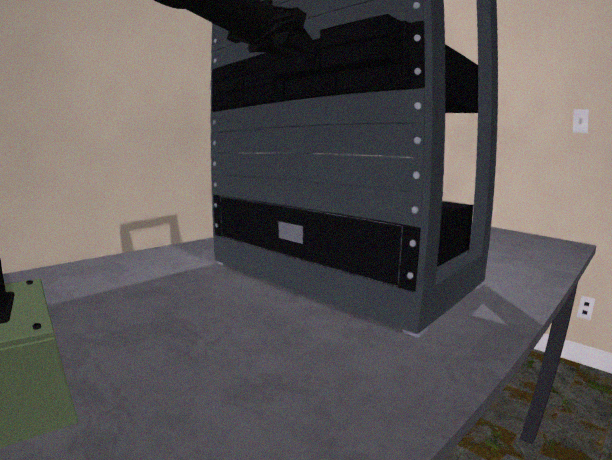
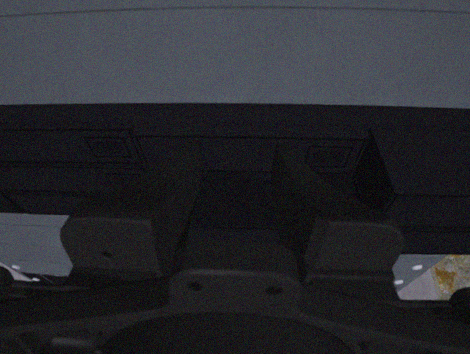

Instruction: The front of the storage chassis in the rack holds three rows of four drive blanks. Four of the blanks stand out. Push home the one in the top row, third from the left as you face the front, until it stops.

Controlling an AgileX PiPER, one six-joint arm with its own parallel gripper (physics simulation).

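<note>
The storage chassis [image 1: 240,92] [image 2: 225,117] is a black band in the rack. My gripper [image 1: 306,47] [image 2: 237,160] is open, its two dark fingers apart in front of the top row with nothing seen between them. The blank facing the fingers [image 2: 330,156], seemingly the third in the top row, shows its latch outline right of the right finger. Its left neighbour [image 2: 107,147] looks about level with it. The right neighbour [image 2: 425,160] stands out clearly, its side face showing. Whether the fingertips touch the blank is too dark to tell.
The grey rack [image 1: 433,200] stands on the grey table [image 1: 225,380]. Plain filler panels [image 1: 320,115] [image 2: 225,55] lie above and below the chassis. A black unit [image 1: 345,250] with a pale label sits low in the rack. A green block [image 1: 30,385] is at the left.
</note>
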